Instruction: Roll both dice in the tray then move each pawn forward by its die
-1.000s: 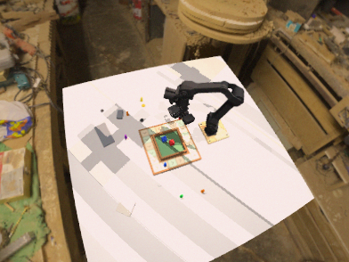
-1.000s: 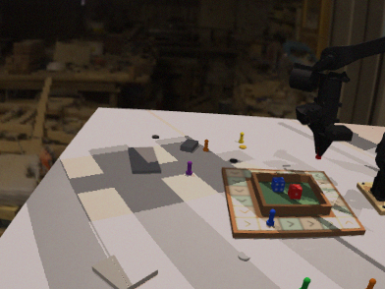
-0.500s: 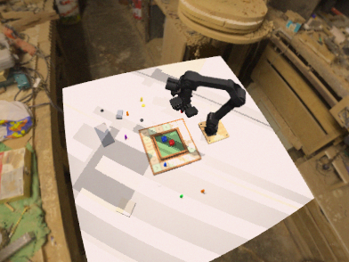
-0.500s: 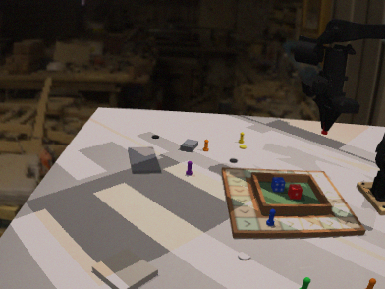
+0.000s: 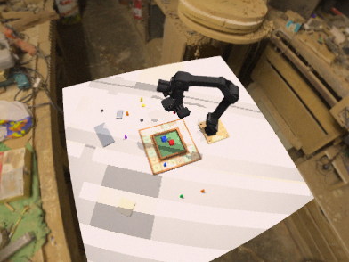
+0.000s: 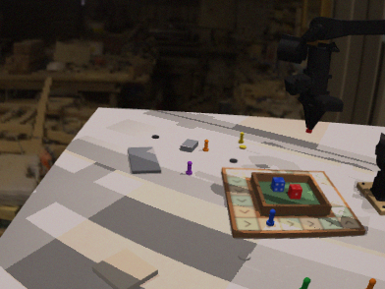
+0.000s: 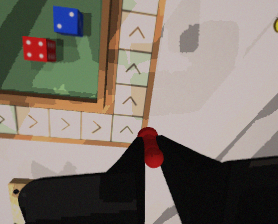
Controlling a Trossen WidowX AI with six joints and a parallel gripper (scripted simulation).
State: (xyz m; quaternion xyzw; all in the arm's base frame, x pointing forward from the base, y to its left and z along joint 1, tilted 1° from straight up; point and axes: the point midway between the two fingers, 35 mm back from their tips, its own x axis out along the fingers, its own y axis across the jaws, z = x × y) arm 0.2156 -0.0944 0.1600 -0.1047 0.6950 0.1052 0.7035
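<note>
Now: gripper tip 10 cm short of the blue pawn, 25 cm to the right of it and 11 cm above it. From my gripper tip the other things lie so: red pawn (1 cm above); purple pawn (29 cm ahead, 4 cm to the left, 12 cm below); yellow pawn (16 cm ahead, 22 cm to the right, 12 cm below).
</note>
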